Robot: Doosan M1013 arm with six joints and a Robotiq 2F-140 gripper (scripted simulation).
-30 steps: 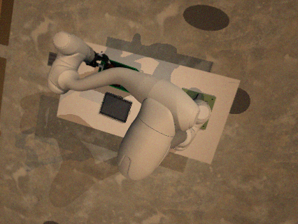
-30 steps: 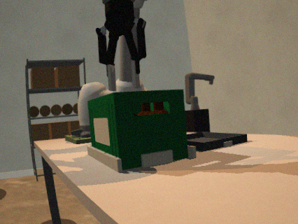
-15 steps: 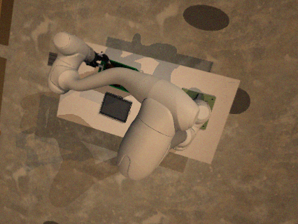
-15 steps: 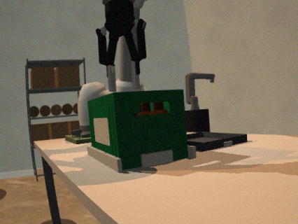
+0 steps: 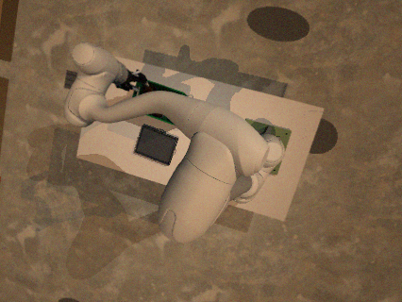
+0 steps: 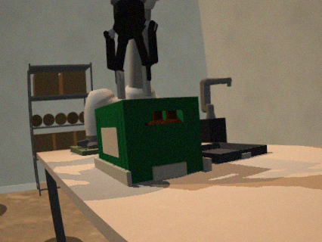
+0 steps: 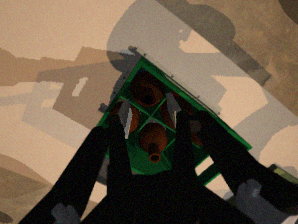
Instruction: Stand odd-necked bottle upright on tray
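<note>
My hand is 130 mm above the brown bottle, 90 mm past it and 10 mm to the right of it. From my hand the other things lie so: green crate (130 mm below, 90 mm behind, 50 mm to the left); then dark tray (320 mm to the left, 200 mm below, 110 mm behind).
</note>
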